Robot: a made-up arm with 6 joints.
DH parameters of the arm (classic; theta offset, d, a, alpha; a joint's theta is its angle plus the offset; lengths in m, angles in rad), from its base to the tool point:
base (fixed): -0.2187 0 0.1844 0
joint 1: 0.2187 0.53 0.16 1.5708
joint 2: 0 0.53 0.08 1.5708
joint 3: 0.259 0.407 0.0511 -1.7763
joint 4: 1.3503 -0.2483 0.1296 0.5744
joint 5: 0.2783 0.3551 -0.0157 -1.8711
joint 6: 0.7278 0 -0.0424 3.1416
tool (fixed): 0.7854 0.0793 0 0
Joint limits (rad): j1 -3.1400..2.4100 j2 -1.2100..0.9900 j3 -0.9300..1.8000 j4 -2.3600..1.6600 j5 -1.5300..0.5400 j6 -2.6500..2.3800
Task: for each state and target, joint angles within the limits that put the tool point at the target. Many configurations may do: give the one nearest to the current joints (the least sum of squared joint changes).
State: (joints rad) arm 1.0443 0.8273 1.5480 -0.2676 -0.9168 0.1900
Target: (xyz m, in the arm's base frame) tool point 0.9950 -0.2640 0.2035
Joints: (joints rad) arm 0.8853 0.7994 1.7153 0.1257 -1.0056 0.1925
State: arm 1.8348 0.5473 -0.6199 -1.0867 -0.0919 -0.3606
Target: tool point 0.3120 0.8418 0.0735
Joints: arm 2.0713 0.4480 -0.6378 -1.1349 -0.0698 -0.3617
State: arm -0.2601 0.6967 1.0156 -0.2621 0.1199 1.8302
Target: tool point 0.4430 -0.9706 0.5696
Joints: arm -0.2597 0.9689 0.7928 0.0988 0.1824 1.8807
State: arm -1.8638 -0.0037 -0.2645 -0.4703 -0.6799 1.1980
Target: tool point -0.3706 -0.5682 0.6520
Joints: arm -1.7901 0.8752 -0.7093 0.1894 -0.5104 1.3068
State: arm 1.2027 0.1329 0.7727 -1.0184 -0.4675 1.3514
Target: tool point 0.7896 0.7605 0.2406
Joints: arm 1.7675 0.3862 0.2077 -0.4223 -0.4318 1.4193
